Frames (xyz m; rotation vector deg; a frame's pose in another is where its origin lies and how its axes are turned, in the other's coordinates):
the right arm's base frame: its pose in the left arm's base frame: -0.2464 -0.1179 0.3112 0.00 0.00 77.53
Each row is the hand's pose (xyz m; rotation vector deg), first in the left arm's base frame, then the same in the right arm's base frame.
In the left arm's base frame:
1: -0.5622 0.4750 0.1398 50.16 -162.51 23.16
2: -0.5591 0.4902 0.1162 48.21 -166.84 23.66
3: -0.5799 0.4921 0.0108 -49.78 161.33 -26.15
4: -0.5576 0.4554 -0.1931 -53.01 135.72 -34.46
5: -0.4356 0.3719 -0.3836 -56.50 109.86 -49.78
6: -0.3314 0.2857 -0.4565 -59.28 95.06 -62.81
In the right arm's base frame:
1: 0.5107 0.4364 -0.1714 -60.21 -151.99 9.81
2: 0.5262 0.4366 -0.1950 -63.95 -153.27 13.31
3: 0.5236 0.4573 -0.3004 -63.97 -161.43 29.78
4: 0.4926 0.4277 -0.5043 48.67 155.02 -58.24
5: 0.4374 0.2905 -0.6948 28.95 141.67 -87.68
6: 0.3757 0.1701 -0.7677 16.14 134.98 -106.56

